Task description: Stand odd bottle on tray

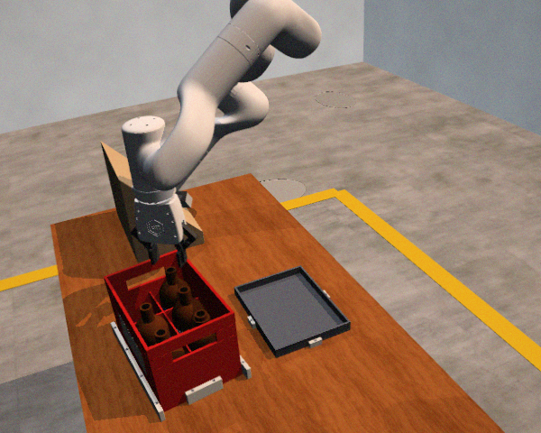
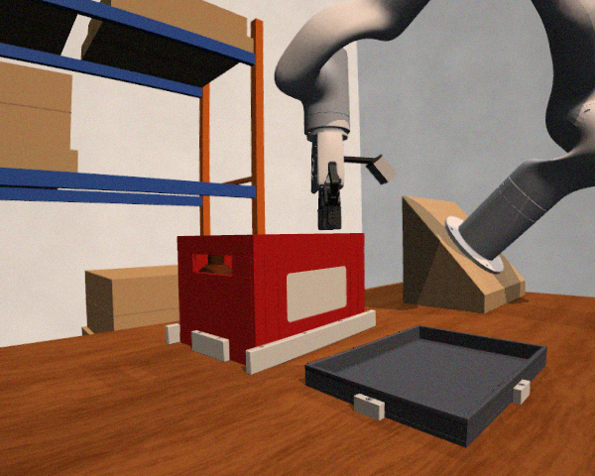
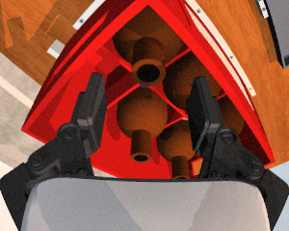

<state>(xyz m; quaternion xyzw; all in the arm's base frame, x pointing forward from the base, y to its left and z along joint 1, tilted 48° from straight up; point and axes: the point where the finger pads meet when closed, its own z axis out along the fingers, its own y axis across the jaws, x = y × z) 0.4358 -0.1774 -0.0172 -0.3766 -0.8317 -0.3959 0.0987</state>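
The red crate is 9 cm ahead of my hand, 5 cm to the right of it and 12 cm below it. Also, from my hand: dark grey tray: 12 cm ahead, 24 cm to the left, 19 cm below; brown bottle: 18 cm ahead, 10 cm to the right, 11 cm below.
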